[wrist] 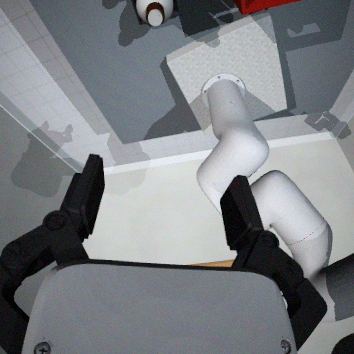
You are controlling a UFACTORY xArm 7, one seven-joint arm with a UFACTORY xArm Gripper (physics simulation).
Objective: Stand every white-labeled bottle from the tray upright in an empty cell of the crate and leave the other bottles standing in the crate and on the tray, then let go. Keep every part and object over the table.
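Places are measured from the arm's base along level axes (x ahead, y left, z up), in centimetres.
Pixels of known places: gripper, fingertip midpoint: (167, 178); arm's base at its link origin: (222, 92).
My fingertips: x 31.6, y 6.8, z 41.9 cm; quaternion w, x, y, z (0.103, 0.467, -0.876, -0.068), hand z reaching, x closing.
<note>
For each thing: its top centre in the pictures, then the offset to it from my fingertips. "*": a spot on its surface instead. Level surfaces: height alone.
- bottle at its top centre: (154, 18) dy +1.6, dx -2.7, dz -33.7 cm
- red crate at a spot on its surface: (262, 5) * dy -16.6, dx -6.6, dz -32.2 cm
- Grey floor at its surface level: dz -49.7 cm
A bottle (155, 17) with a white body, a brown neck and a white cap shows at the top edge of the wrist view; its far part is cut off. Part of the red crate (262, 5) shows at the top edge, to the right of the bottle; its cells are out of view. The tray cannot be made out. My gripper (167, 178) is open, with its black fingers wide apart and no object between them. It is well away from the bottle and the crate in this view.
The arm's white base and links (232, 150) stand on a pale speckled slab (225, 52) and run down the right side, close to the right finger. Grey floor (115, 75) and shadows surround the slab. A pale wall (150, 215) lies behind the fingers.
</note>
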